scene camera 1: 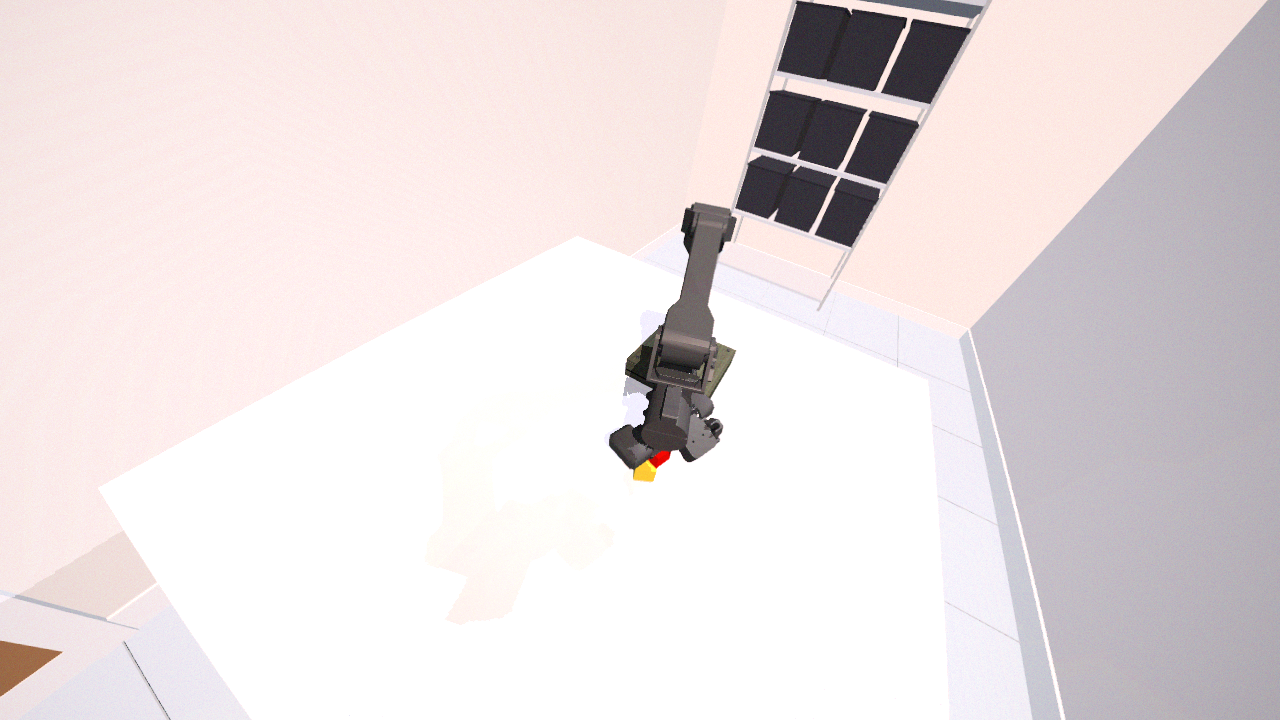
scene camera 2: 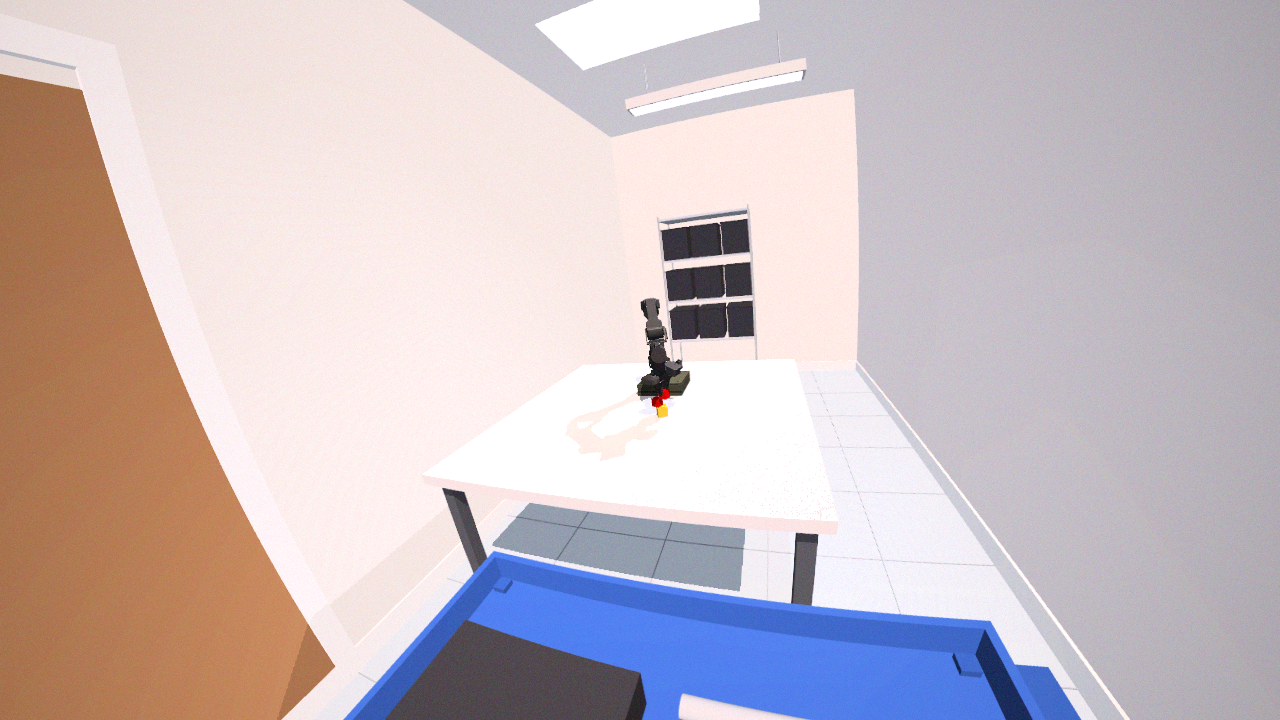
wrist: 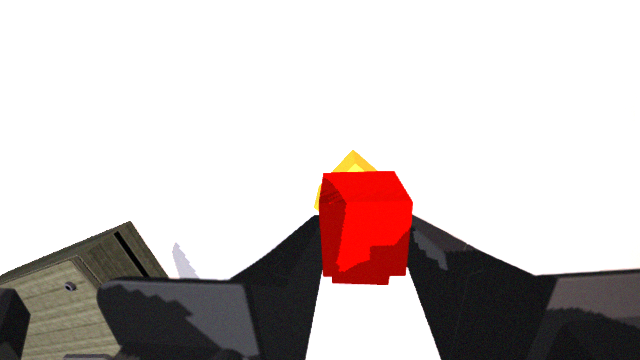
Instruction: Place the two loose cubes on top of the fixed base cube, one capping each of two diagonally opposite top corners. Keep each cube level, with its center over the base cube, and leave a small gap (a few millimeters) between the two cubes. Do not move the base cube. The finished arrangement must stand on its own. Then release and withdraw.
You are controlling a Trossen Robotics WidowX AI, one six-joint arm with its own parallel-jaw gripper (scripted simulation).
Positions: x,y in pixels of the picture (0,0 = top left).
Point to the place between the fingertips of my gripper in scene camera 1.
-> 657,451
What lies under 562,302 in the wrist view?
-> My gripper.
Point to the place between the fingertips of my gripper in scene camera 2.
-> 663,393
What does my gripper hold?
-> A red cube.
